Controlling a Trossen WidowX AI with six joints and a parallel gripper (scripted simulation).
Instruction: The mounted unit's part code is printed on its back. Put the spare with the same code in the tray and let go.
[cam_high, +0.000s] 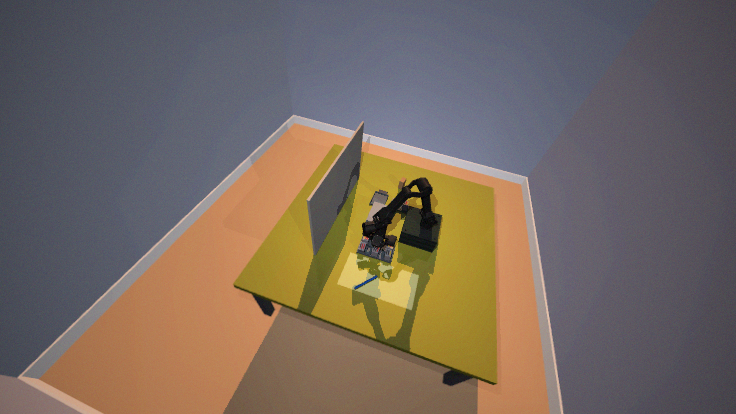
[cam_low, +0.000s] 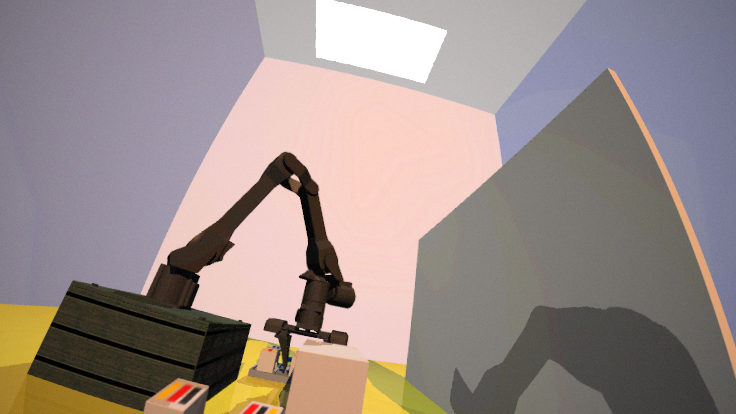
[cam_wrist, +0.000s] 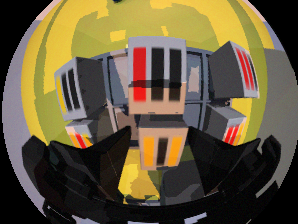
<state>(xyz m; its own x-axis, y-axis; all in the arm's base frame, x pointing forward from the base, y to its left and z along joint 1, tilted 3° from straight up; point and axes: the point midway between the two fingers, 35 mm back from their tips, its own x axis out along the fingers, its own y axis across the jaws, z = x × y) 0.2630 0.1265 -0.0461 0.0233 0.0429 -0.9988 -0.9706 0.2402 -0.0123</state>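
My gripper tip is now 6 cm to the right of the spare, 2 cm below it and 1 cm short of it. Also, from my gripper tip: grey tray: 37 cm to the right, 3 cm ahead, 2 cm below; mounted unit: 16 cm to the right, 3 cm ahead, 3 cm above; grey upright panel: 27 cm ahead, 21 cm to the right, 21 cm above.
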